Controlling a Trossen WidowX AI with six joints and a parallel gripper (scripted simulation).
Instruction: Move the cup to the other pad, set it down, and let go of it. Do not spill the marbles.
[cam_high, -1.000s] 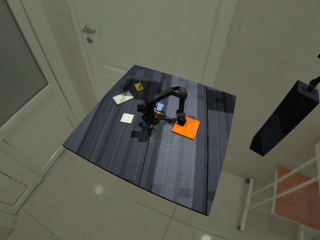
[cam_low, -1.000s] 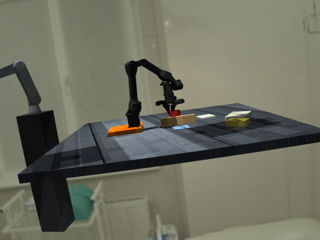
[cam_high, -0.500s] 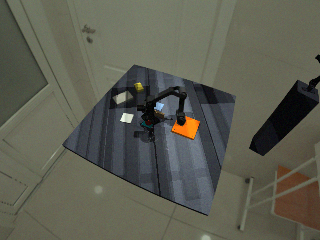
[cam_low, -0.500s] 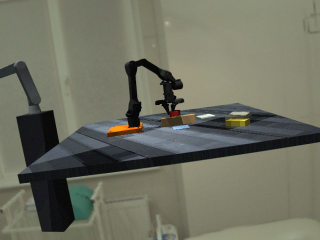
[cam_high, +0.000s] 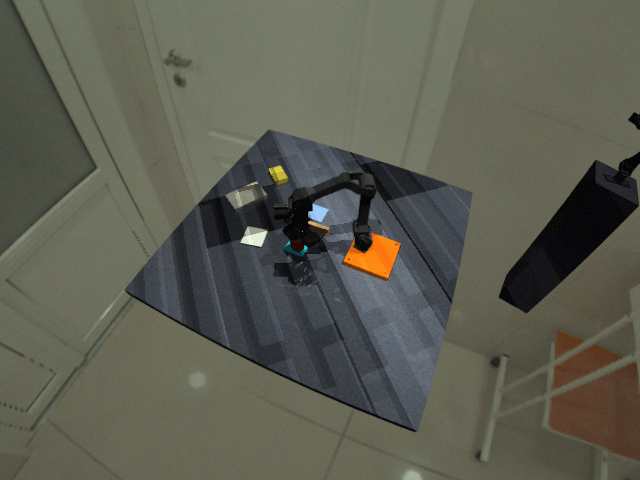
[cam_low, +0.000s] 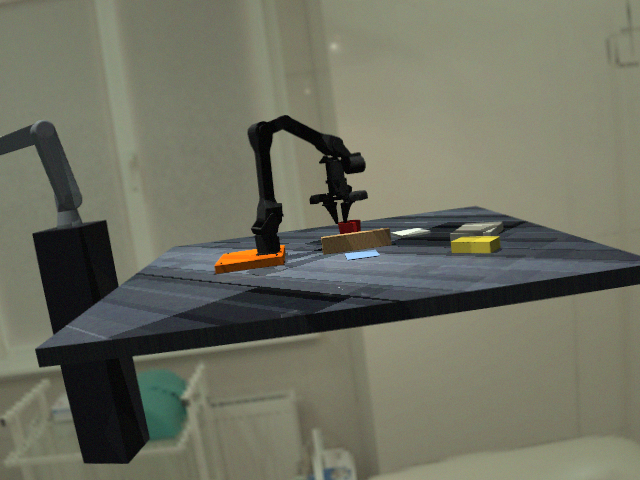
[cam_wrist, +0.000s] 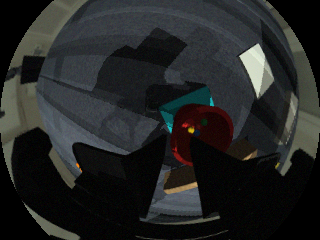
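My gripper tip is 3 cm short of the cup, 3 cm above it and 1 cm to the left of it. The rest, counted from my gripper tip: wooden block: 12 cm to the right, 6 cm ahead, 5 cm below; then teal pad: 8 cm below, 3 cm ahead, 1 cm to the right; then white tile: 22 cm ahead, 7 cm to the left, 7 cm below.
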